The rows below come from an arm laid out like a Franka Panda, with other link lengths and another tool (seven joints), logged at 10 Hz.
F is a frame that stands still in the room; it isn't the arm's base.
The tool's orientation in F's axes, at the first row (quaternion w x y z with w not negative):
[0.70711 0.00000 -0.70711 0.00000]
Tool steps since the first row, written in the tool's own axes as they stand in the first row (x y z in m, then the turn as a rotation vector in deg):
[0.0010 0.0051 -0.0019 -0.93 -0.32 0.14]
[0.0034 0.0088 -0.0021 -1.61 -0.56 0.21]
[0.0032 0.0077 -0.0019 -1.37 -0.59 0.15]
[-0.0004 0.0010 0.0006 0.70 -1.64 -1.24]
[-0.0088 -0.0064 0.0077 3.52 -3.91 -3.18]
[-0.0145 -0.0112 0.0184 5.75 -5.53 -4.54]
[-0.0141 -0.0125 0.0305 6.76 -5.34 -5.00]
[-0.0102 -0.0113 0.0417 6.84 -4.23 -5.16]
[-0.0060 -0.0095 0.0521 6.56 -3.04 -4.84]
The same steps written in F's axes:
[0.0019 0.0051 0.0010 -0.14 -0.32 -0.93]
[0.0021 0.0088 0.0034 -0.21 -0.56 -1.61]
[0.0019 0.0077 0.0032 -0.15 -0.59 -1.37]
[-0.0006 0.0010 -0.0004 1.24 -1.64 0.70]
[-0.0077 -0.0064 -0.0088 3.18 -3.91 3.52]
[-0.0184 -0.0112 -0.0145 4.54 -5.53 5.75]
[-0.0305 -0.0125 -0.0141 5.00 -5.34 6.76]
[-0.0417 -0.0113 -0.0102 5.16 -4.23 6.84]
[-0.0521 -0.0095 -0.0060 4.84 -3.04 6.56]

